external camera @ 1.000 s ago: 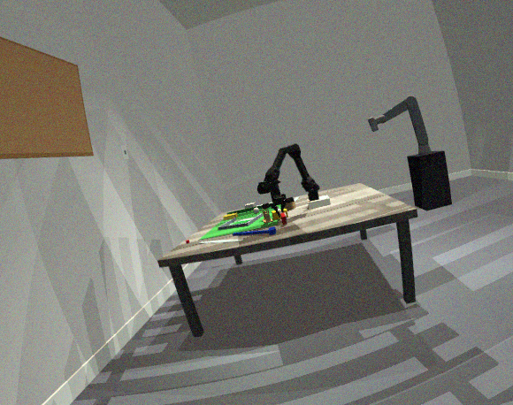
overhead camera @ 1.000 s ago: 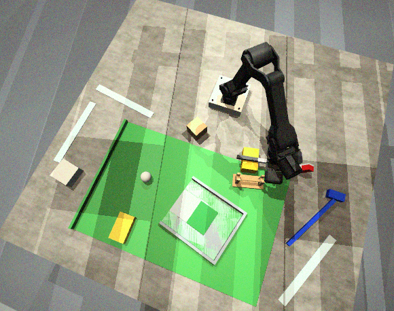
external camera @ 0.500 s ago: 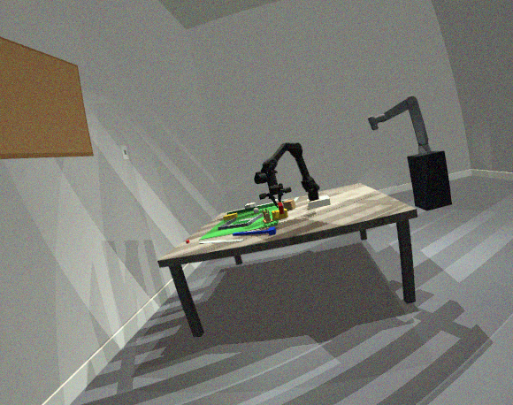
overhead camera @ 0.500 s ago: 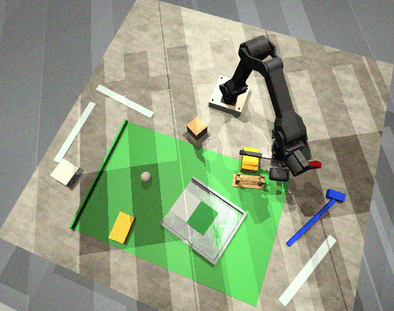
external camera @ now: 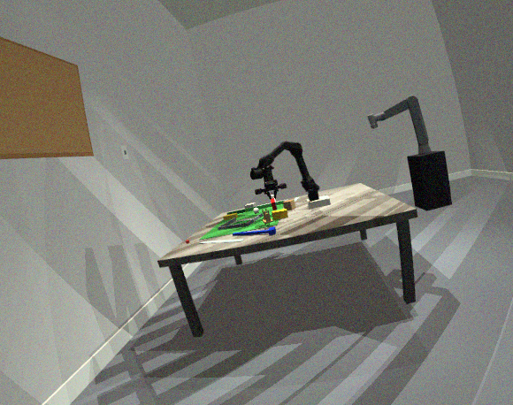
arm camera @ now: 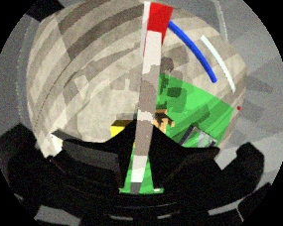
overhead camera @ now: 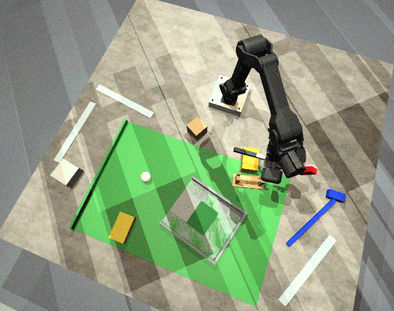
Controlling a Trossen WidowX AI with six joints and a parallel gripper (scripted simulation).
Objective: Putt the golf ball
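Now: gripper tip 180 mm short of the white golf ball, 440 mm to the left of it and 90 mm above it. Also, from my gripper tip: blue putter (110 mm ahead, 220 mm to the left, 100 mm below); white block (270 mm ahead, 750 mm to the right, 90 mm below); tan cube (70 mm behind, 320 mm to the right, 80 mm below).
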